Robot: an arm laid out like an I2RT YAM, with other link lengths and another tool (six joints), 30 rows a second.
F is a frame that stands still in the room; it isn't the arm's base.
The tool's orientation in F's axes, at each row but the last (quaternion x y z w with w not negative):
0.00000 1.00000 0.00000 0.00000
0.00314 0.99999 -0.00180 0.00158
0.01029 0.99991 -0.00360 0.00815
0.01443 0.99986 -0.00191 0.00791
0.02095 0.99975 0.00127 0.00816
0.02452 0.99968 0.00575 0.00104
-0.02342 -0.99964 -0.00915 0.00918
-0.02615 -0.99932 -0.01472 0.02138
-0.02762 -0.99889 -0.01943 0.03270
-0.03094 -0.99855 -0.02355 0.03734
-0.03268 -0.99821 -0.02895 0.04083
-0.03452 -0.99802 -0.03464 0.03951
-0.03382 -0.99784 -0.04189 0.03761
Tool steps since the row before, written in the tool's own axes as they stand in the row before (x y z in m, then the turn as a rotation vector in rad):
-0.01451 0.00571 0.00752 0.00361 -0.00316 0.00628
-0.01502 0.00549 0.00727 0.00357 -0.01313 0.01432
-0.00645 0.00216 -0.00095 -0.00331 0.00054 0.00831
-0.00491 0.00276 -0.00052 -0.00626 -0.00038 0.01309
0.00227 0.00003 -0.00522 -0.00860 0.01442 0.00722
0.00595 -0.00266 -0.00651 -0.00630 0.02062 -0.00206
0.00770 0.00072 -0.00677 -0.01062 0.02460 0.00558
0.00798 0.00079 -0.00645 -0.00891 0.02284 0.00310
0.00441 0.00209 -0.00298 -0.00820 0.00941 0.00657
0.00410 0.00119 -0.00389 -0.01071 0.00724 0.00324
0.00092 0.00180 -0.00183 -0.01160 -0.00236 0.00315
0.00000 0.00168 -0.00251 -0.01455 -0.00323 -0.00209
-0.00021 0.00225 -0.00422 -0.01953 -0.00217 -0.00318
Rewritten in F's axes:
0.01451 0.00571 -0.00752 -0.00361 -0.00316 -0.00628
0.01508 0.00537 -0.00724 -0.00361 -0.01316 -0.01428
0.00648 0.00203 0.00104 0.00345 0.00041 -0.00826
0.00498 0.00262 0.00059 0.00645 -0.00061 -0.01299
-0.00235 0.00011 0.00518 0.00931 0.01406 -0.00704
-0.00609 -0.00244 0.00647 0.00730 0.02026 0.00231
-0.00754 0.00095 0.00693 0.01166 0.02418 -0.00534
-0.00765 0.00100 0.00681 0.00997 0.02243 -0.00284
-0.00408 0.00220 0.00334 0.00828 0.00921 -0.00675
-0.00372 0.00124 0.00424 0.01088 0.00674 -0.00372
-0.00065 0.00174 0.00200 0.01113 -0.00289 -0.00423
0.00031 0.00149 0.00261 0.01440 -0.00433 0.00068
0.00067 0.00186 0.00436 0.01951 -0.00369 0.00146

